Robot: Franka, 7 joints.
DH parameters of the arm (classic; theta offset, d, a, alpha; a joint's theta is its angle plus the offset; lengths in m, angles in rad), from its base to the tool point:
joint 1: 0 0.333 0 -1.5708
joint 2: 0 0 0 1.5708
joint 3: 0 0.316 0.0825 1.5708
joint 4: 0 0 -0.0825 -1.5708
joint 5: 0 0.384 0 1.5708
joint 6: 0 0 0.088 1.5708
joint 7: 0 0.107 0 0
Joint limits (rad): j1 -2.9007..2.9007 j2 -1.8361..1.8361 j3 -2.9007..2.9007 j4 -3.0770..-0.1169 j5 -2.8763..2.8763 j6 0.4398..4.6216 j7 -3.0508..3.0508
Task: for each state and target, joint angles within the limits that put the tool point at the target. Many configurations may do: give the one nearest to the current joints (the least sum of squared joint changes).
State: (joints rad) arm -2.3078 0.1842 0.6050 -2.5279 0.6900 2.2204 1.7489
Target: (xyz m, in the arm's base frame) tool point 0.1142 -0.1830 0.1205
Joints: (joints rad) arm -2.1496 0.3291 0.7734 -2.9004 0.6882 2.0803 1.7489
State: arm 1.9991 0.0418 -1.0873 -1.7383 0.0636 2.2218 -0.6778
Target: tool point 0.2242 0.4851 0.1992
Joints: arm 1.9676 0.5648 -0.8142 -2.1290 0.0806 2.1773 -0.6778
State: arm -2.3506 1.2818 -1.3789 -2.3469 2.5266 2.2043 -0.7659
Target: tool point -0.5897 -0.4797 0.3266
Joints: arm -1.6810 1.1466 -1.2174 -1.4804 2.5721 2.0395 -0.7659
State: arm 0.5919 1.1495 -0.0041 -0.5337 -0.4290 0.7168 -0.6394
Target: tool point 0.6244 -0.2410 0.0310
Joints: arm -0.1337 1.5486 -0.2613 -0.5989 -0.5377 1.1412 -0.6394
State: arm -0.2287 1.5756 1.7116 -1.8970 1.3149 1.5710 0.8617
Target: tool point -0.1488 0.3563 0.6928
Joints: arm 0.2599 1.1462 2.1137 -2.1530 1.2978 1.5885 0.8617
